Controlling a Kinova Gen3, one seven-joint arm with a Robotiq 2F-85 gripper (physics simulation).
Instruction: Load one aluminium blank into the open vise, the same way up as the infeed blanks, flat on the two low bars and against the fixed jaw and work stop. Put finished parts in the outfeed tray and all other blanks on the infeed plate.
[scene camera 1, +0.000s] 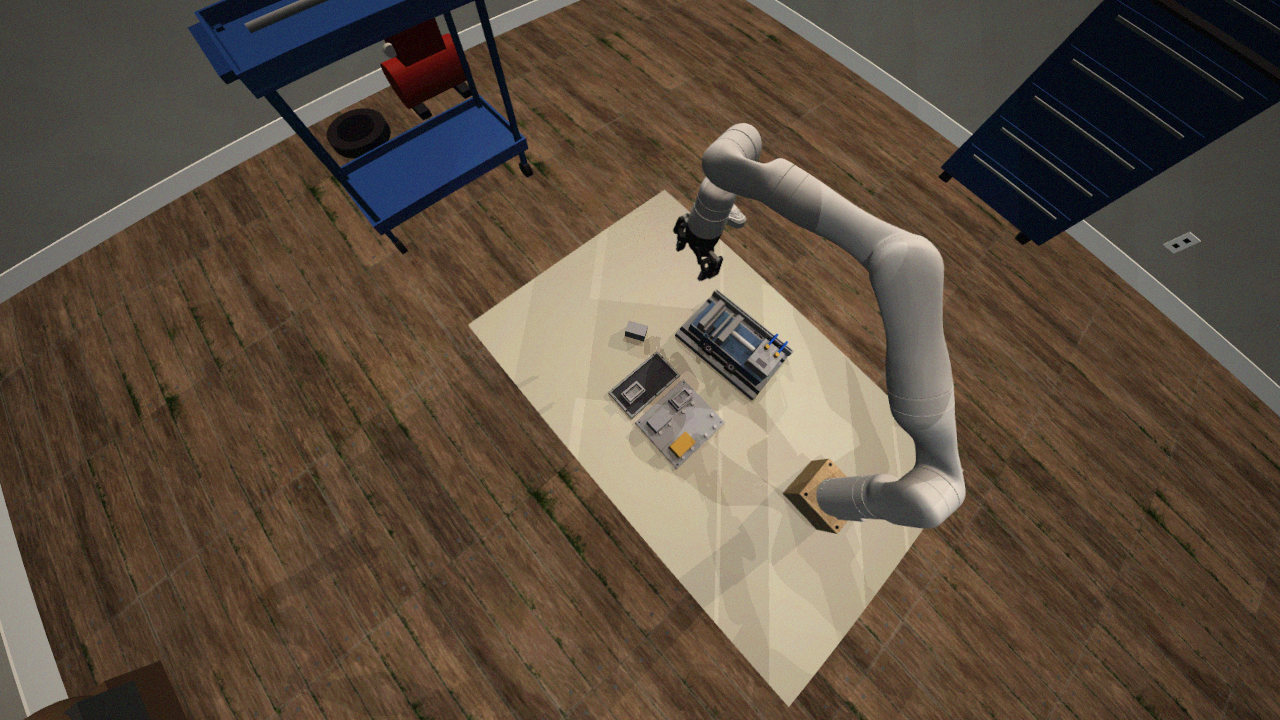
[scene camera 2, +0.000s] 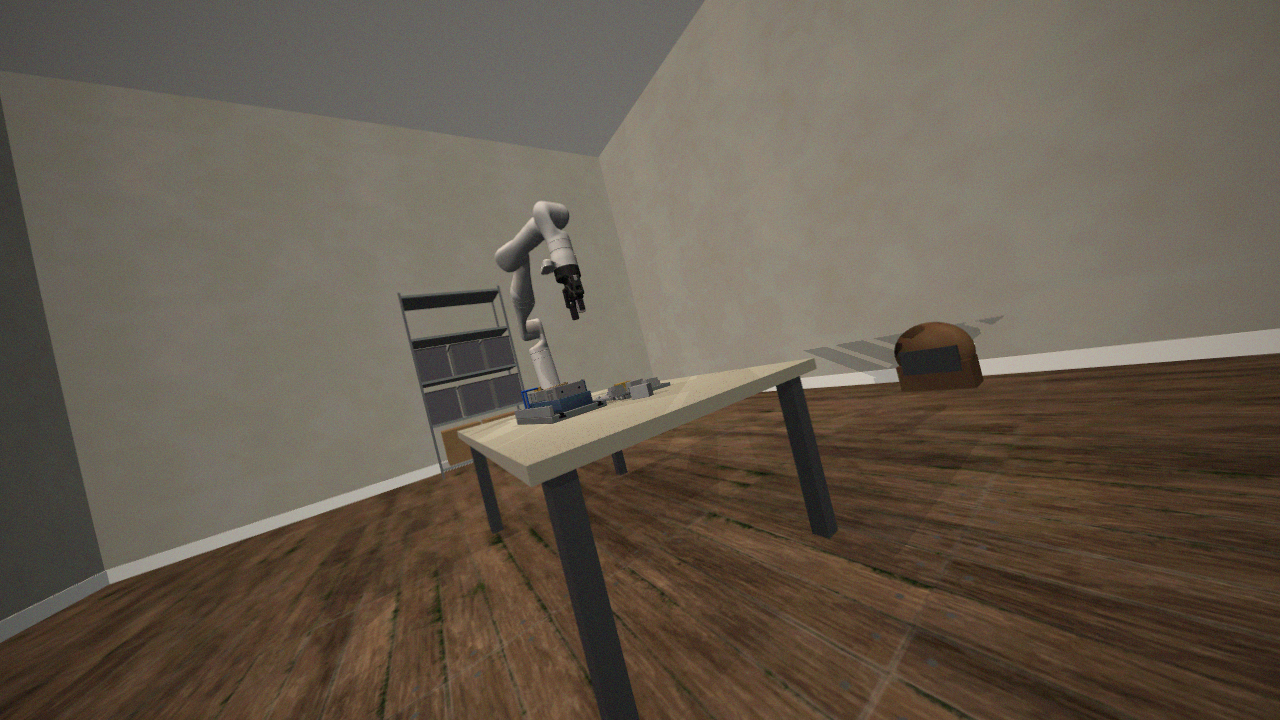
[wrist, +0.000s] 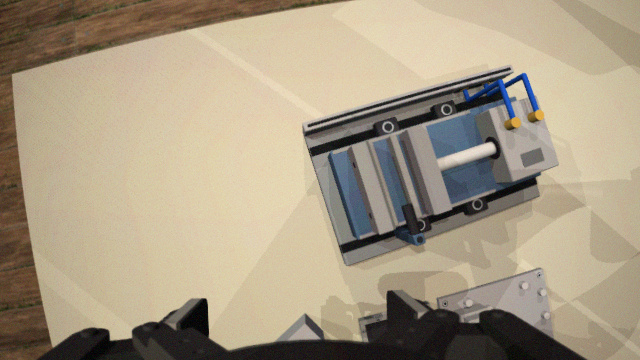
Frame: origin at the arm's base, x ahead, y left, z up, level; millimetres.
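Seen in the pictures: gripper, fingertip midpoint: (scene camera 1: 690, 264) (scene camera 2: 579, 316) (wrist: 298, 316); arm's base at its link origin: (scene camera 1: 833, 497) (scene camera 2: 551, 386).
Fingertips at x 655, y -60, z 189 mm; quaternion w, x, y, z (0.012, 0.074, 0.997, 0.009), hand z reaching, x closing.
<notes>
Offsets run from my fingertips to a thing's middle. "spot": to the spot under its first point.
The open vise @(dx -188, dy -71, dz -236 mm) (scene camera 1: 735, 343) (scene camera 2: 562, 399) (wrist: 462, 192) has no blank between its fixed jaw (wrist: 371, 187) and moving jaw (wrist: 426, 170); two low bars show between them. The black-tipped work stop @(dx -126, dy -11, dz -196 mm) (wrist: 410, 219) is at one end of the gap. My gripper (scene camera 1: 695, 258) (scene camera 2: 578, 313) (wrist: 298, 316) is open and empty, high above the table beside the vise. A loose grey block @(dx +27, dy +130, dz -266 mm) (scene camera 1: 635, 331) (scene camera 2: 640, 390) (wrist: 304, 328) lies on the table. The infeed plate @(dx -261, dy +209, dz -282 mm) (scene camera 1: 699, 414) (wrist: 507, 291) holds two grey pieces and an orange block @(dx -309, dy +252, dz -260 mm) (scene camera 1: 682, 445). The dark outfeed tray (scene camera 1: 659, 369) holds a pocketed grey part @(dx -112, dy +259, dz -262 mm) (scene camera 1: 632, 391).
Blue hoses @(spot: dx -293, dy -128, dz -176 mm) (wrist: 531, 92) rise above the vise's cylinder end. The outfeed tray and infeed plate stand side by side near the vise. The arm's wooden base block (scene camera 1: 807, 494) is at the far end of the table. A blue cart (scene camera 1: 438, 165) stands off the table.
</notes>
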